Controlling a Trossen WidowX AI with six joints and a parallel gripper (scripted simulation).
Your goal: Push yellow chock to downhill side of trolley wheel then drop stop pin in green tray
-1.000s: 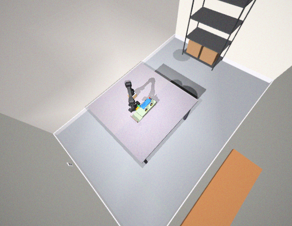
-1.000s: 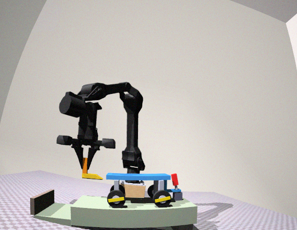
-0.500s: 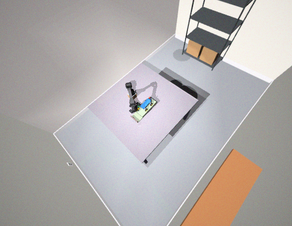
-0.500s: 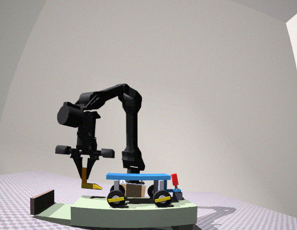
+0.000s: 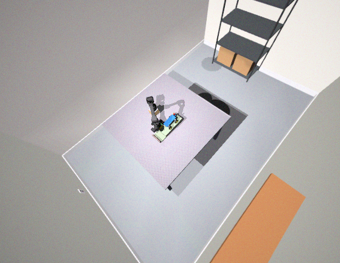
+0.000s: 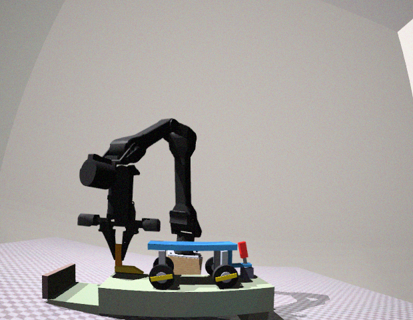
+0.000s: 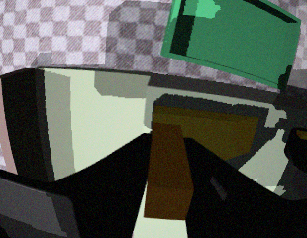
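Right now the red-headed stop pin is 50 mm ahead of my gripper tip, 270 mm to the left of it and 40 mm above it. Also, from my gripper tip: yellow chock: 20 mm to the left; green tray: 60 mm behind, 70 mm to the left, 100 mm below; brown block: 50 mm ahead, 120 mm to the right, 60 mm below.
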